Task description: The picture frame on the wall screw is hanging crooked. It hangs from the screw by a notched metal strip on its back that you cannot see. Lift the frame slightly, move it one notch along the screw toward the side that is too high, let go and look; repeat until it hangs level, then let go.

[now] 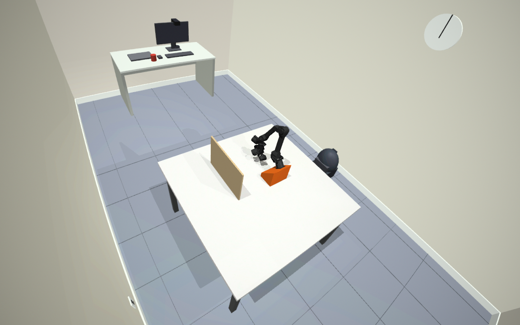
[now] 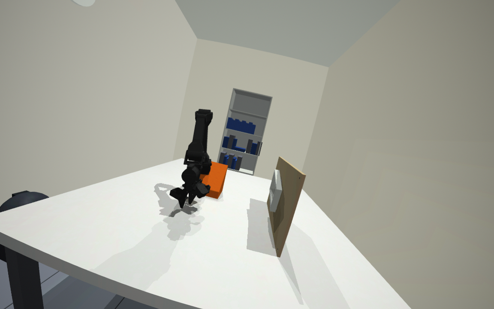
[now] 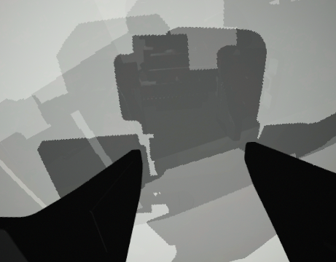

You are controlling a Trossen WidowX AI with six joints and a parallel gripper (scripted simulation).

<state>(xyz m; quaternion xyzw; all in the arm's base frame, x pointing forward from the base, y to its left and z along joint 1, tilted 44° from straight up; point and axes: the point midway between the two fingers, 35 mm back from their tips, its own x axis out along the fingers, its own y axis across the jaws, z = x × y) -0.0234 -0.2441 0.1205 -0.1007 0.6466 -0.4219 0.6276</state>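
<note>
The pale grey picture frame lies 410 mm ahead of my gripper tip, 160 mm above it and 20 mm to the left of it. Round my gripper tip: wall panel 420 mm ahead, 150 mm above, 10 mm to the left.
</note>
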